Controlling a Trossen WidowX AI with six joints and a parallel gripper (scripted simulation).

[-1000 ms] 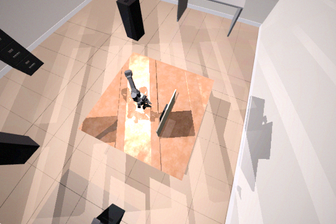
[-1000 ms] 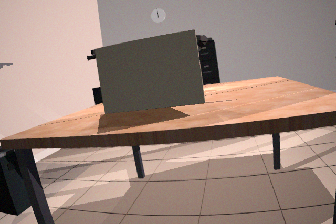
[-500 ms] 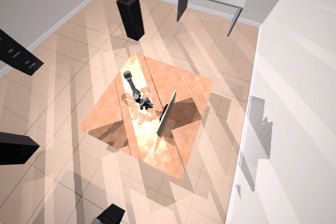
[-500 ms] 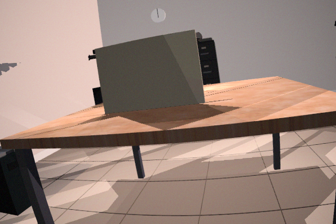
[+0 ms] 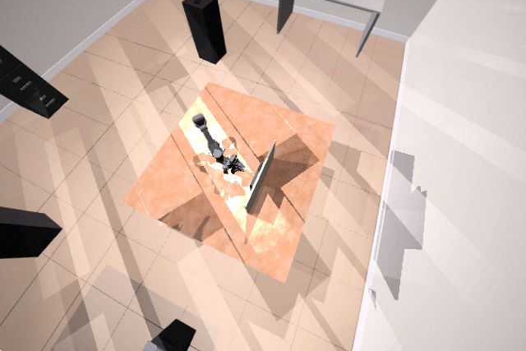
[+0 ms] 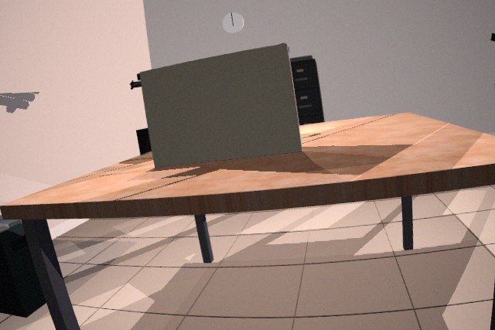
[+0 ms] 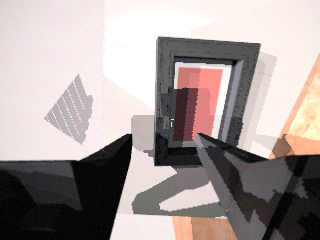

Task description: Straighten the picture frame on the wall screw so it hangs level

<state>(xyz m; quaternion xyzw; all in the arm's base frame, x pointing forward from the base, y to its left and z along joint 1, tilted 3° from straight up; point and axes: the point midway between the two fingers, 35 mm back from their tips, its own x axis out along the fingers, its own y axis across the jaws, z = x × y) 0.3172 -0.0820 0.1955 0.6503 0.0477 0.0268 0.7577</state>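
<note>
Now: gripper tip 10 cm short of the picture frame and 6 cm above it. The rest, counted from my gripper tip: wall panel (11 cm ahead, 2 cm to the left, 7 cm below).
</note>
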